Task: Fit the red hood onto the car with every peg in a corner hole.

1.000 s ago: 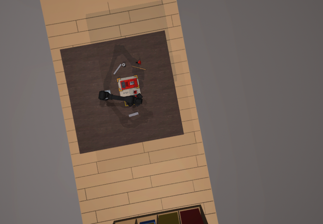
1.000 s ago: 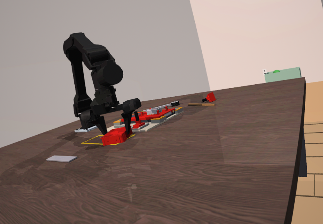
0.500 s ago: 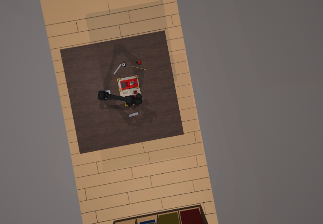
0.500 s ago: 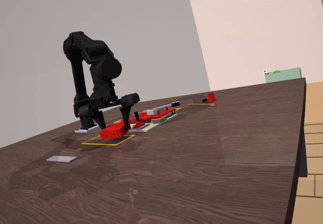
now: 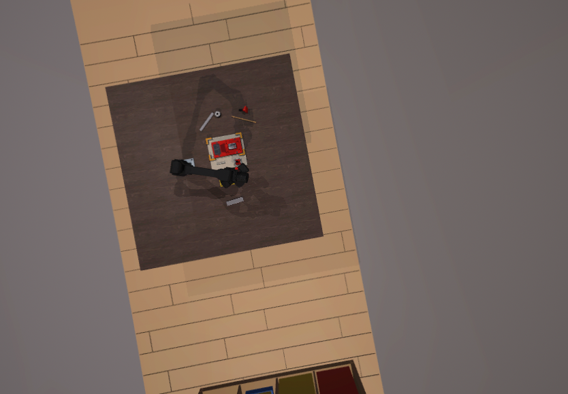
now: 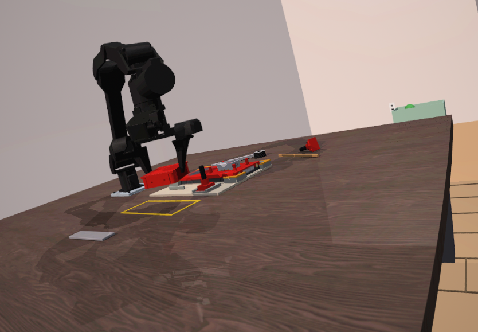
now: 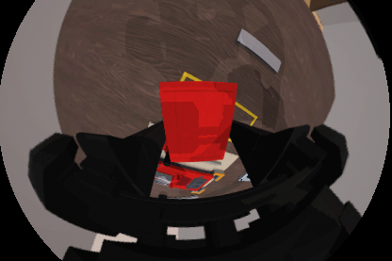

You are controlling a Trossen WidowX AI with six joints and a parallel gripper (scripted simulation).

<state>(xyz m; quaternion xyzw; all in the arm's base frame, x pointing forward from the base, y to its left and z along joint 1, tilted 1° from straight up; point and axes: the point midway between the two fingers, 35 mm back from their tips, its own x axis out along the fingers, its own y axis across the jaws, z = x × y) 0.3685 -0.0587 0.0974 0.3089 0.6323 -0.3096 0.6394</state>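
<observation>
My gripper tip is now 5 cm past the grey engine block, 21 cm to the right of it and 4 cm above it. From my gripper tip the other things lie so: cream jig plate 9 cm behind, 18 cm to the left, 6 cm below; then wooden stick 3 cm ahead, 40 cm to the left, 6 cm below; then red hood 1 cm above.
</observation>
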